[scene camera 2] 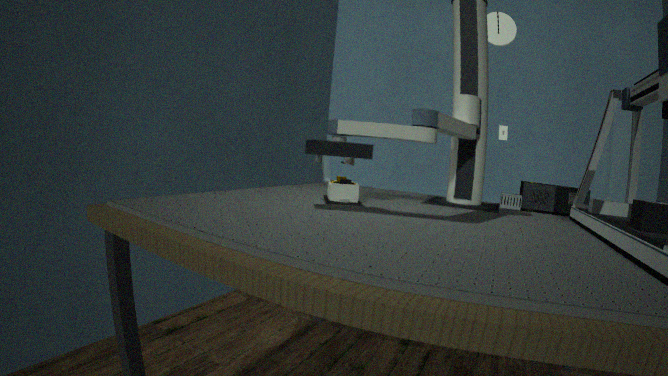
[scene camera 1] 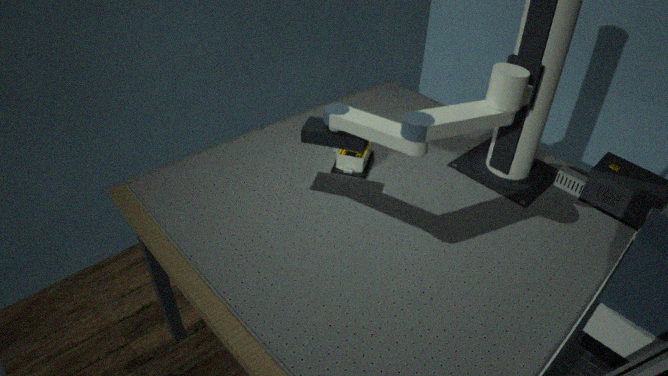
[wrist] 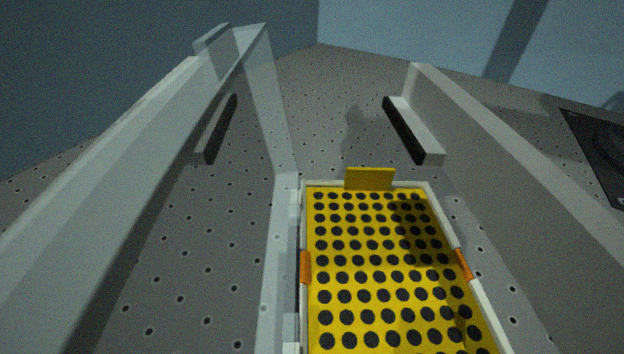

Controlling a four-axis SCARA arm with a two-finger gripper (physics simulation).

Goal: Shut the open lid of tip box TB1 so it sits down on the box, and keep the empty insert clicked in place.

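Frame: origin at the arm's base, x right, y ahead, z up, level; millimetres.
Where they show: gripper, fingertip midpoint: [scene camera 2: 331, 159] [wrist: 311, 81]; arm's base at its link origin: [scene camera 2: 463, 207] [scene camera 1: 506, 171].
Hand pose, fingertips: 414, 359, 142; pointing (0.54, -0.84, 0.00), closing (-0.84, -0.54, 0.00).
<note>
Things, the pixels of their top centre, and the offset from my fingertips, as dx, dy, dz. "pt": a spot on its surface instead.
- Tip box TB1 at its top centre: [wrist: 391, 258] [scene camera 2: 343, 180] [scene camera 1: 354, 145] -58, +21, -63
- clear lid at a spot on its surface: [wrist: 267, 115] pt +23, +3, -22
- slotted white block at a spot on its surface: [scene camera 1: 570, 181] [scene camera 2: 511, 199] pt -617, -403, -89
- dark instrument at a spot on its surface: [scene camera 1: 607, 187] [scene camera 2: 538, 191] pt -730, -393, -43
Tip box TB1 [scene camera 1: 350, 165] [scene camera 2: 343, 193] [wrist: 445, 222] is white and stands on a dark base. Its yellow insert [scene camera 1: 356, 152] [scene camera 2: 342, 179] [wrist: 370, 178] lies inside the walls, with dark, empty holes and an upright tab at the far end. Orange clips [wrist: 305, 267] [wrist: 464, 265] sit at both sides. The clear lid [wrist: 267, 115] is open, hinged on the box's left side in the wrist view and standing steeply raised by the left finger. My gripper [scene camera 2: 333, 160] [wrist: 311, 81] is shut with nothing held, a gap left between its pads, above the box. Scene camera 1 hides its fingertips.
The arm's column [scene camera 1: 542, 110] [scene camera 2: 469, 165] rises from a dark base plate behind the box. A slotted white block [scene camera 1: 570, 181] [scene camera 2: 510, 201] and a dark instrument [scene camera 1: 607, 187] [scene camera 2: 540, 197] stand right of it. A framed machine [scene camera 2: 595, 150] is at the far right.
</note>
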